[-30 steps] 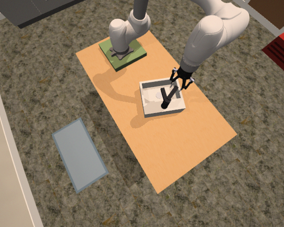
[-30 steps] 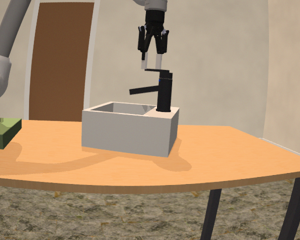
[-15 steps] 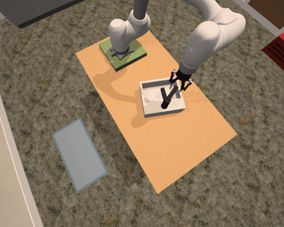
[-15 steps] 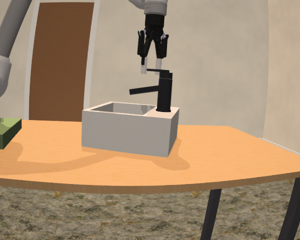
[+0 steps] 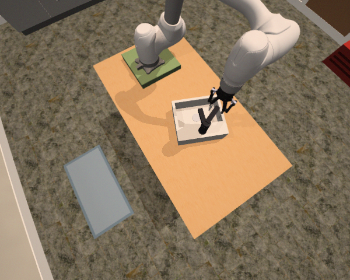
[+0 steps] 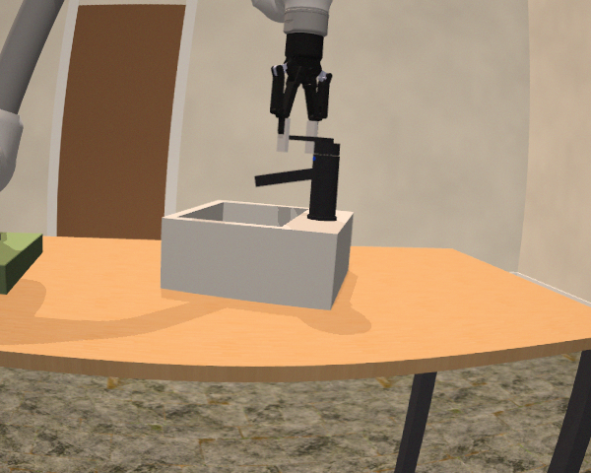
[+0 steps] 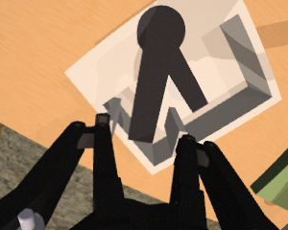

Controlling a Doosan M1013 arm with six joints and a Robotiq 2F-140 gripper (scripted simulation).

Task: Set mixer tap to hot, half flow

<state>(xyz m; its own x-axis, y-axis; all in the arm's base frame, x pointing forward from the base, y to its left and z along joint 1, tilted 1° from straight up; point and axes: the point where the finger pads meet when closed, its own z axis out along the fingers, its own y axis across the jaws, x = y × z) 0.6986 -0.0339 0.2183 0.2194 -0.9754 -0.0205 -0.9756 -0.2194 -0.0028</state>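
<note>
My gripper is now 10 mm short of the lever and 30 mm to the left of it. Also, from my hand: black mixer tap 10 mm ahead, 60 mm to the right, 50 mm below; white basin 80 mm behind, 30 mm to the right, 230 mm below.
</note>
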